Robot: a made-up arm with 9 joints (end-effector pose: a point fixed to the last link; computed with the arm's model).
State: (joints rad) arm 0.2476 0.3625 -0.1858 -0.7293 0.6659 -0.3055 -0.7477 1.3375 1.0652
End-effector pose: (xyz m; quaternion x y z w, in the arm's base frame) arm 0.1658 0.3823 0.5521 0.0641 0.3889 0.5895 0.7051
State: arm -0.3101 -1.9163 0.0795 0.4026 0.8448 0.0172 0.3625 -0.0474 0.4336
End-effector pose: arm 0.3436 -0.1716 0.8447 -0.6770 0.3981 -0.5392 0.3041
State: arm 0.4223 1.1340 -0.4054 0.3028 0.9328 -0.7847 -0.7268 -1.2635 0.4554
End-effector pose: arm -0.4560 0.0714 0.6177 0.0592 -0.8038 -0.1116 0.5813
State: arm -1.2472 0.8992 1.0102 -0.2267 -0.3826 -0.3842 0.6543 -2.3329 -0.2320
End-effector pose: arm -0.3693 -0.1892 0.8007 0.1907 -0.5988 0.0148 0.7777
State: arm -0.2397 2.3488 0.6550 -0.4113 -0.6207 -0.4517 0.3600 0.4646 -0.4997
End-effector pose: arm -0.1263 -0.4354 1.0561 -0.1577 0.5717 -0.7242 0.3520
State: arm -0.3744 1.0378 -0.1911 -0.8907 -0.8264 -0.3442 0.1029 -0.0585 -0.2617
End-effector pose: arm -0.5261 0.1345 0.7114 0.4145 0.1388 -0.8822 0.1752
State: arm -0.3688 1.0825 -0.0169 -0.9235 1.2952 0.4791 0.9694 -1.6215 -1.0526
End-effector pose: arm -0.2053 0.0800 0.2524 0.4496 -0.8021 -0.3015 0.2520
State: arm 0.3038 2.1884 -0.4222 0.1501 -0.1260 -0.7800 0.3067 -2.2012 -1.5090
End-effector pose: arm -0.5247 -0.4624 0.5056 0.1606 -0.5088 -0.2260 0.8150
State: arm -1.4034 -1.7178 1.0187 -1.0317 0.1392 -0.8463 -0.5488 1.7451 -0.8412
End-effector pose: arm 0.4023 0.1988 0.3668 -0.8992 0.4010 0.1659 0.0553
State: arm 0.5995 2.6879 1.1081 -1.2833 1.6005 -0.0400 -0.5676 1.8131 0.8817
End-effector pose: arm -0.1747 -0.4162 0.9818 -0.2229 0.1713 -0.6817 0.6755
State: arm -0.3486 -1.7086 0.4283 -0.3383 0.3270 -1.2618 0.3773 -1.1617 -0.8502
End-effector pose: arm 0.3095 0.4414 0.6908 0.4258 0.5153 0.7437 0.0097
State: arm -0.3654 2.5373 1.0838 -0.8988 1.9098 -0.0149 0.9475 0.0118 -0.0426
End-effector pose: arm -0.1008 -0.3886 0.9855 0.4001 -0.4920 0.0015 0.7733
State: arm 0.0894 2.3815 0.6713 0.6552 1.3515 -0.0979 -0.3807 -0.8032 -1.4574
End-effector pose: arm -0.3260 -0.0498 0.9513 -0.4244 -0.2928 -0.3404 0.7863
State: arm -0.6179 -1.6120 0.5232 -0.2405 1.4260 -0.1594 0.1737 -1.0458 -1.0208
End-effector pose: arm 0.5197 0.0112 0.7549 0.2637 0.3280 0.5916 0.6877
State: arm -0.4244 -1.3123 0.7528 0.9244 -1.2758 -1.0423 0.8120 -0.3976 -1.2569
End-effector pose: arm 0.1016 0.1608 1.2740 -0.3857 0.1102 -0.7309 0.5521
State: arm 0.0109 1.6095 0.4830 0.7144 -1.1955 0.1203 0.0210 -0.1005 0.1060
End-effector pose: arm -0.3209 0.0667 0.8474 -0.3226 0.0216 0.9256 0.1966
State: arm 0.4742 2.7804 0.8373 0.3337 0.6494 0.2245 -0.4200 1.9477 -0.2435
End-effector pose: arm -0.3490 -0.0028 0.6056 0.4758 0.1958 -0.8438 0.1525
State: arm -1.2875 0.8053 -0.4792 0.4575 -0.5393 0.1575 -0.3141 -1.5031 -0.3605
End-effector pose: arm -0.4378 -0.0013 0.3839 0.7917 0.3266 -0.4000 0.3264
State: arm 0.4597 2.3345 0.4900 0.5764 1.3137 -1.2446 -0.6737 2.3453 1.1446
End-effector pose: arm -0.5727 -0.1151 0.6795 0.1990 -0.2279 -0.9283 0.2163
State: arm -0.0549 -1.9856 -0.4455 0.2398 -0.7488 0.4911 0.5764 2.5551 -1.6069
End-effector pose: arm 0.4129 0.1755 0.7574 0.4476 0.0180 0.8045 0.3899
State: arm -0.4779 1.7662 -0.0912 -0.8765 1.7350 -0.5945 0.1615 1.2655 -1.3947
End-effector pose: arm -0.6540 -0.3072 0.7214 -0.1777 -0.9390 0.2391 0.1718
